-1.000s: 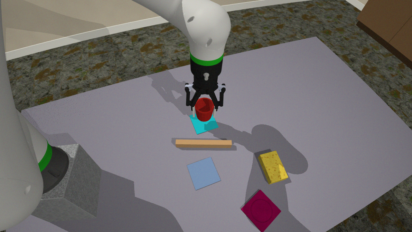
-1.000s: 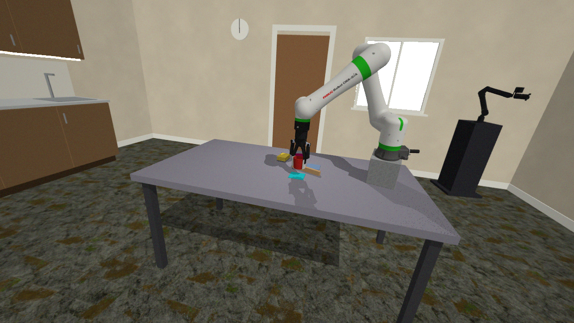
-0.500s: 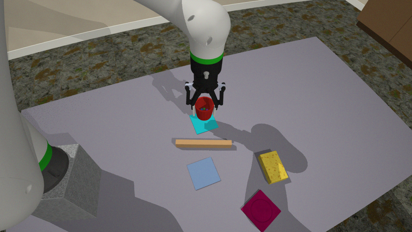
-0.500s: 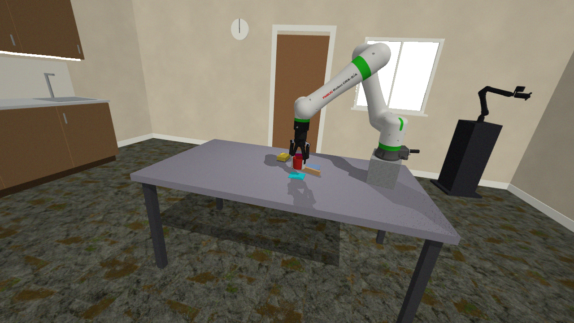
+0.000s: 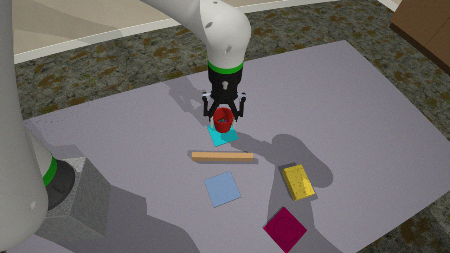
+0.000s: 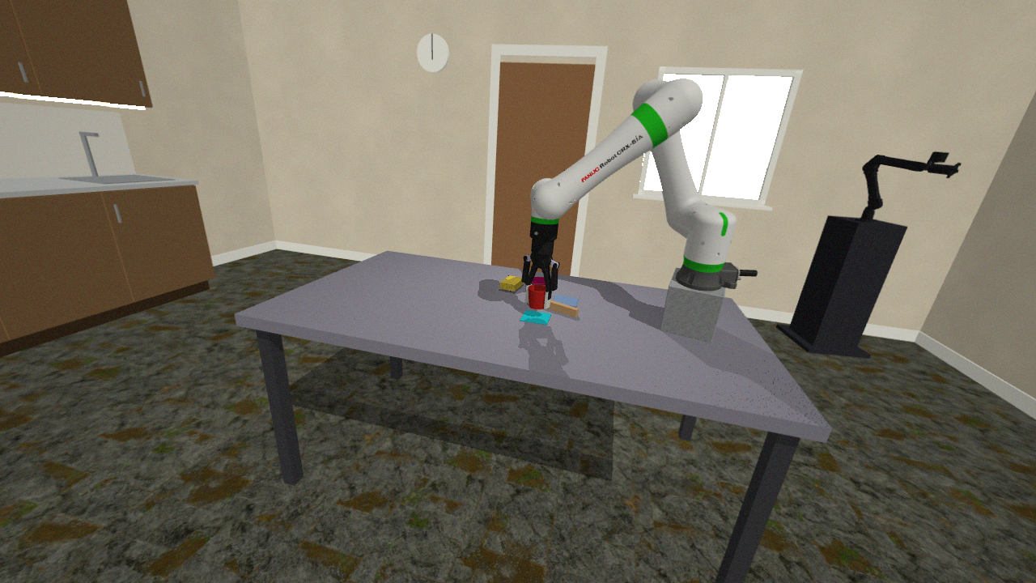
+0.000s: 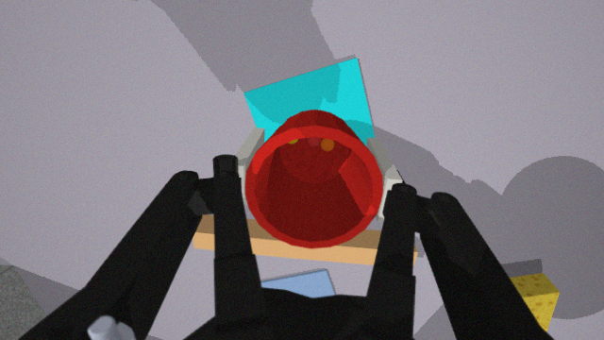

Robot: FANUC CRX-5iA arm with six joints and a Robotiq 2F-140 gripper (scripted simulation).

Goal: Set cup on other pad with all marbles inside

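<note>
The teal pad lies 90 mm below my hand. The rest, counted from my hand: wooden rail: 100 mm to the right, 70 mm below, 60 mm behind; then cup: 20 mm below; then yellow sponge: 310 mm to the right, 120 mm ahead, 60 mm below.
</note>
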